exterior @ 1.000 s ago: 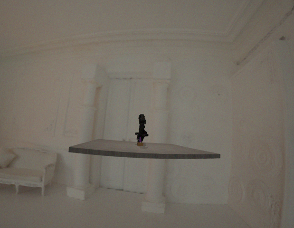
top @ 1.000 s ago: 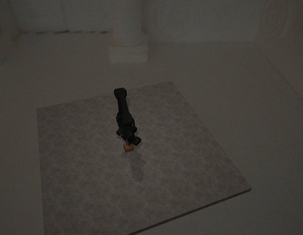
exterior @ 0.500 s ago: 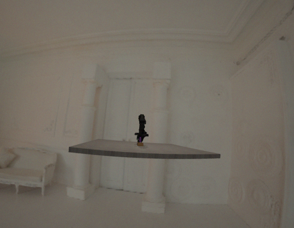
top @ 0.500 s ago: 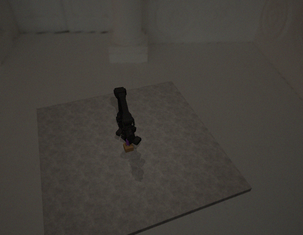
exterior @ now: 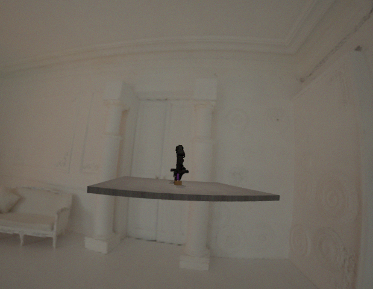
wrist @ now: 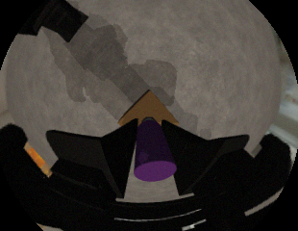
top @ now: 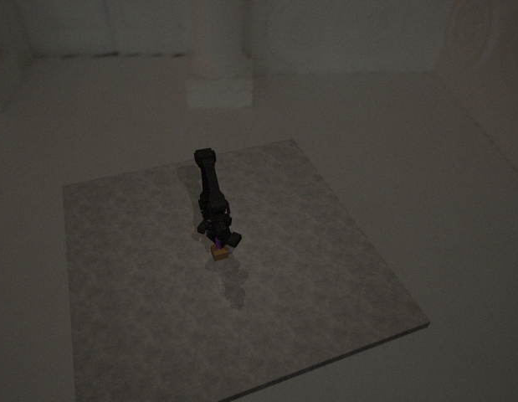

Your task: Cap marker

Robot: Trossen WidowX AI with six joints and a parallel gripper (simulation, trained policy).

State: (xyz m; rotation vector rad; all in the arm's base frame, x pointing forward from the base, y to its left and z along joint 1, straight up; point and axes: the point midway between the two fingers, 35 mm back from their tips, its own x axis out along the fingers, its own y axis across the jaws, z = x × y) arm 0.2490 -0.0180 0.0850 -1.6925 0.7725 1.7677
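My gripper tip is 3 cm below the purple cap, 1 cm to the left of it and 1 cm short of it. From my gripper tip the other things lie so: holder block 3 cm below, 1 cm to the right.
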